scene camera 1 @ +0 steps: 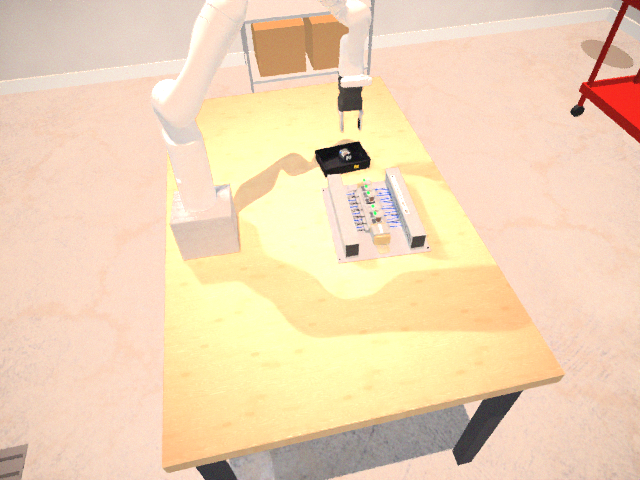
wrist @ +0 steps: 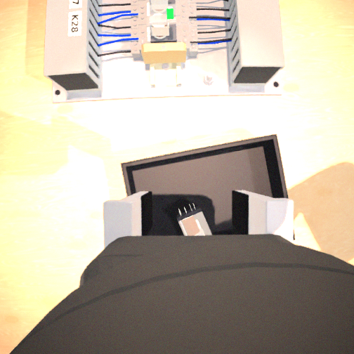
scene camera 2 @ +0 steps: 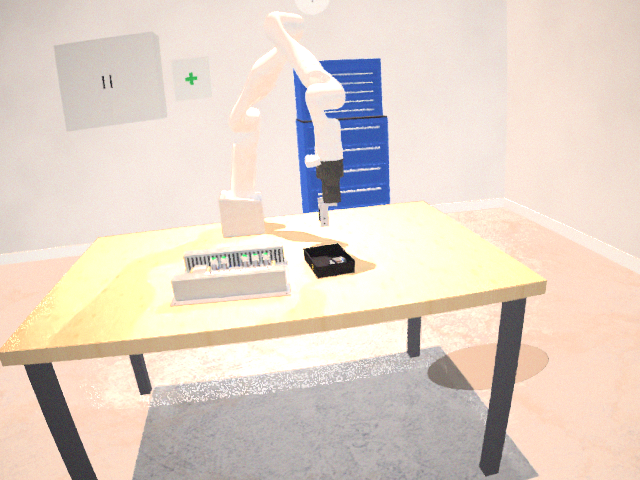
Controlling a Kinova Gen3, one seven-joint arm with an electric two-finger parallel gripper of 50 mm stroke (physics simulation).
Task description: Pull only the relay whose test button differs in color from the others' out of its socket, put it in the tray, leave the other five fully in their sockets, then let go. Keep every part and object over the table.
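Frame: origin at the arm's base, x ahead, y left, z up, level; centimetres.
Seen in the pictures: gripper, fingertip midpoint: (scene camera 1: pixel 350 129) (scene camera 2: pixel 323 223); arm's base, link origin: (scene camera 1: pixel 200 201) (scene camera 2: pixel 242 195).
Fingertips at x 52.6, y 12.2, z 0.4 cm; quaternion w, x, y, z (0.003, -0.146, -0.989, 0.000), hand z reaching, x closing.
Pixels of each thing's top centre, then the offset from my fingertips to it.
- relay, top centre: (scene camera 2: pixel 337 259) (scene camera 1: pixel 345 152) dx +0.2, dy +3.5, dz -11.5 cm
- black tray, top centre: (scene camera 2: pixel 327 254) (scene camera 1: pixel 342 154) dx -2.0, dy +1.4, dz -10.4 cm
- yellowish block, top centre: (scene camera 1: pixel 380 228) (scene camera 2: pixel 199 268) dx -7.9, dy -35.4, dz -9.2 cm
A relay (scene camera 1: pixel 345 153) (scene camera 2: pixel 338 260) (wrist: pixel 194 223) lies on its side in the black tray (scene camera 1: pixel 341 167) (scene camera 2: pixel 337 269) (wrist: pixel 210 172). Its pins show in the wrist view; its test button cannot be made out. My gripper (scene camera 1: pixel 351 128) (scene camera 2: pixel 323 223) (wrist: pixel 191 207) is open and empty, above the tray and clear of the relay. In the wrist view the dark gripper body hides part of the relay and the tray's near side. Several relays with green test buttons (scene camera 1: pixel 372 206) (scene camera 2: pixel 245 258) (wrist: pixel 170 13) stand upright in the socket row, with a gap in the row.
Two grey wire ducts (scene camera 1: pixel 405 206) (scene camera 2: pixel 230 286) (wrist: pixel 257 42) flank the sockets and wires on a pale base plate. A yellowish block (scene camera 1: pixel 381 239) (wrist: pixel 164 53) ends the row. The arm's base (scene camera 1: pixel 205 229) (scene camera 2: pixel 241 217) stands on the table. A red cart (scene camera 1: pixel 615 99) stands on the floor.
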